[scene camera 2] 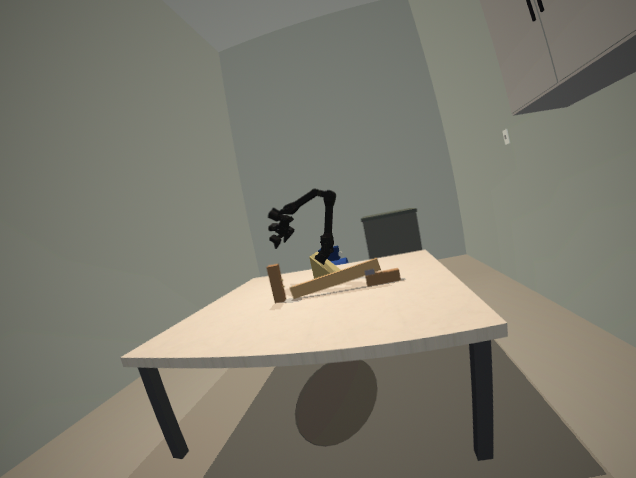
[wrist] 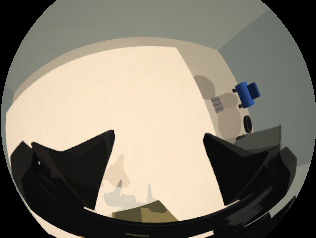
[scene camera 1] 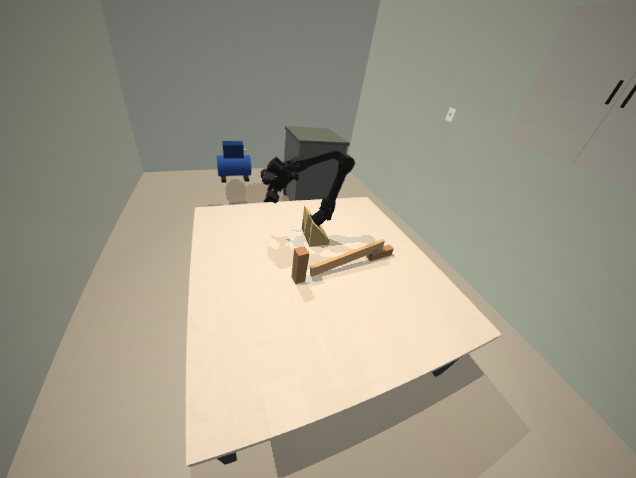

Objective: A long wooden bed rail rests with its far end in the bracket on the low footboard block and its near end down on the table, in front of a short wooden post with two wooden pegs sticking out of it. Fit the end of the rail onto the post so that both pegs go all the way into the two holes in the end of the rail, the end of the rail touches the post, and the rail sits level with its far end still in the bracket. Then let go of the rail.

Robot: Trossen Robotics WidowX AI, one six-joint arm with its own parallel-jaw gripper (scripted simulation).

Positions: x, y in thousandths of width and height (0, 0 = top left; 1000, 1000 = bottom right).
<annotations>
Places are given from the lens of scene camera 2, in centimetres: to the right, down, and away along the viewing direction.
wooden rail (scene camera 2: 559, 570): 18, 16, 133
</annotations>
